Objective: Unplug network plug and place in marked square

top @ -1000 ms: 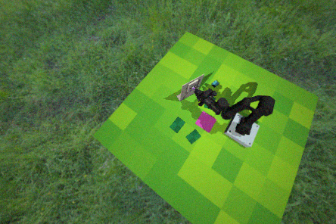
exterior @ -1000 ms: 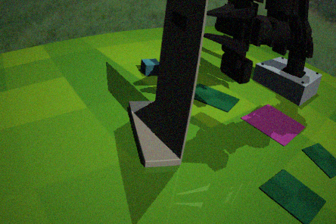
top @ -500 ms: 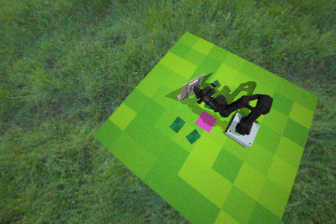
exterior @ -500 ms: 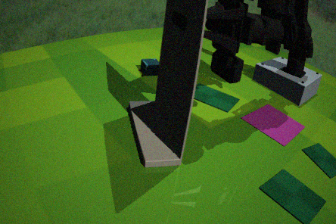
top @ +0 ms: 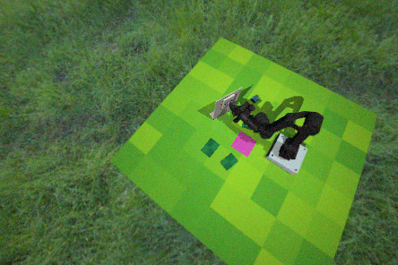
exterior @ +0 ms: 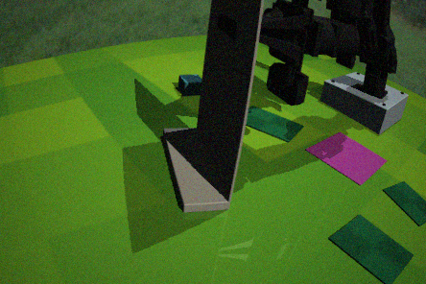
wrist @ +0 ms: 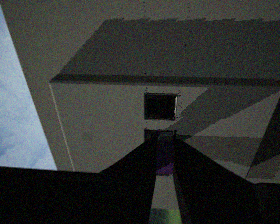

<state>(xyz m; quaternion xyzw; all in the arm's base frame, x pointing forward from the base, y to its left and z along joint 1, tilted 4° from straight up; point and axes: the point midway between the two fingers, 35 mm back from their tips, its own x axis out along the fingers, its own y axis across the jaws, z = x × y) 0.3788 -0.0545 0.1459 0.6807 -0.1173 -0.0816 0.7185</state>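
The magenta marked square lies 190 mm behind my gripper tip, 180 mm below it and 120 mm to the left of it. Round my gripper tip: upright panel (70 mm below, 20 mm ahead, 10 mm to the right).
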